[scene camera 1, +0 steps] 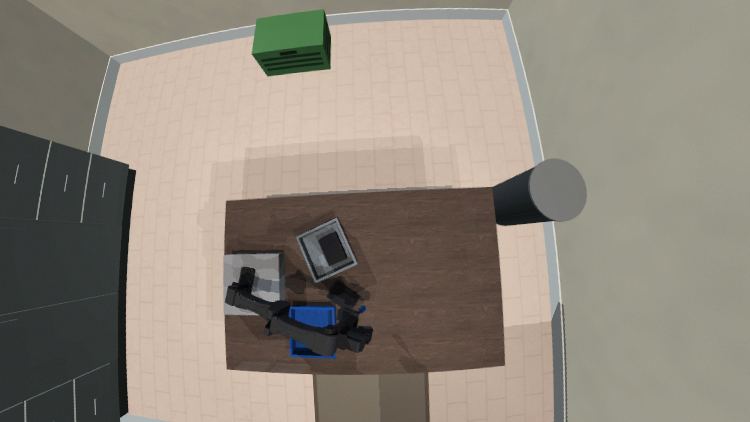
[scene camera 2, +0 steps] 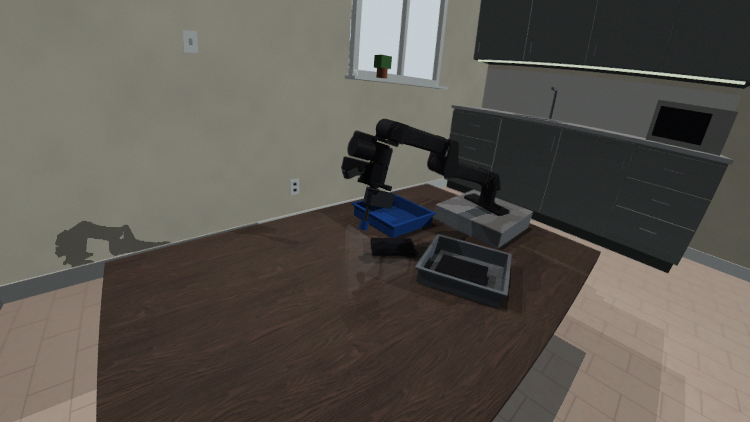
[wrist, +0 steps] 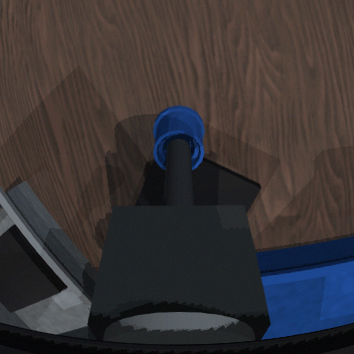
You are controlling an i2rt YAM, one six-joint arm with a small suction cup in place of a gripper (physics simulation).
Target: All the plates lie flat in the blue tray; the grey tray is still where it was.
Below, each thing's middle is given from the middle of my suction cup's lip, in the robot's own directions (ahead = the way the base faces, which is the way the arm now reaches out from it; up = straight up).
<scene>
Right now my suction cup is 220 mm past the blue tray (scene camera 2: 405, 216), 170 mm to the left of it and 70 mm above it. From my suction cup the other things lie so: grey tray (scene camera 2: 496, 285) 230 mm to the left, 220 mm behind, 70 mm below.
</scene>
